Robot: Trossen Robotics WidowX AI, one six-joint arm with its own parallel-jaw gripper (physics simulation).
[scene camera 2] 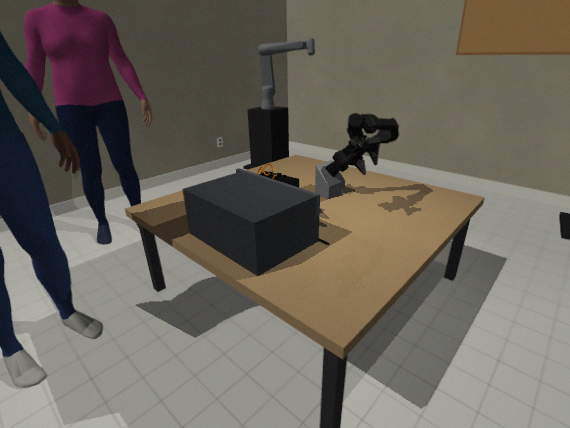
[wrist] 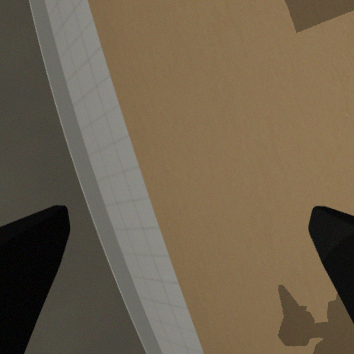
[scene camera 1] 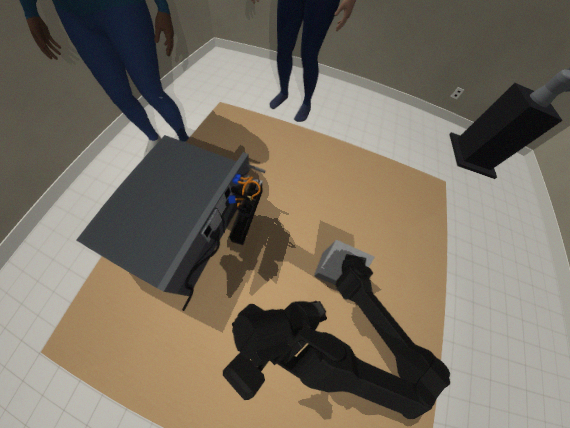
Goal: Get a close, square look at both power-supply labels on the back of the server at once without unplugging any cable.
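Pixels of known places: gripper, between the fingertips: (scene camera 2: 370, 170) (wrist: 192, 219) (scene camera 1: 248, 362); arm's base, origin of its link: (scene camera 2: 332, 170) (scene camera 1: 353, 264).
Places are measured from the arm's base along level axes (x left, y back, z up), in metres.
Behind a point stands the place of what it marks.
The server (scene camera 1: 155, 210) @(x 0.019, y -0.623, z 0.078 m) (scene camera 2: 250, 200) @(x 0.042, y -0.685, z 0.078 m) is a dark grey box on the table. Its back shows at a steep slant in scene camera 1, with a pale panel (scene camera 1: 214, 224) @(x -0.003, y -0.452, z 0.034 m), orange cables (scene camera 1: 251, 188) @(x -0.152, y -0.380, z 0.043 m), blue plugs (scene camera 1: 232, 199) @(x -0.108, y -0.434, z 0.018 m) and a black cable (scene camera 1: 188, 290) @(x 0.201, y -0.495, z -0.087 m) trailing onto the table. No label can be read there; scene camera 2 hides the back. My gripper (scene camera 2: 368, 164) @(x 0.305, y -0.244, z 0.119 m) (wrist: 192, 219) @(x 0.305, y -0.244, z 0.119 m) is open and empty, raised above the table and well apart from the server. The server does not show in the wrist view, which looks at the table, floor and wall.
A black slotted bar (scene camera 1: 240, 230) @(x -0.014, y -0.374, z 0.012 m) stands close behind the server's back, by the orange cables. My arm's grey base (scene camera 1: 327, 267) @(x 0.020, y -0.075, z -0.033 m) (scene camera 2: 327, 185) @(x 0.028, y -0.094, z -0.052 m) is on the table (scene camera 1: 400, 200) @(x -0.388, y 0.245, z -0.122 m) (scene camera 2: 390, 250) @(x 0.478, y -0.405, z -0.122 m) (wrist: 225, 125) @(x 0.426, y -0.297, z -0.122 m). Two people stand beyond the table. Another grey arm (scene camera 2: 267, 75) stands on a black pedestal (scene camera 1: 507, 125) (scene camera 2: 267, 135).
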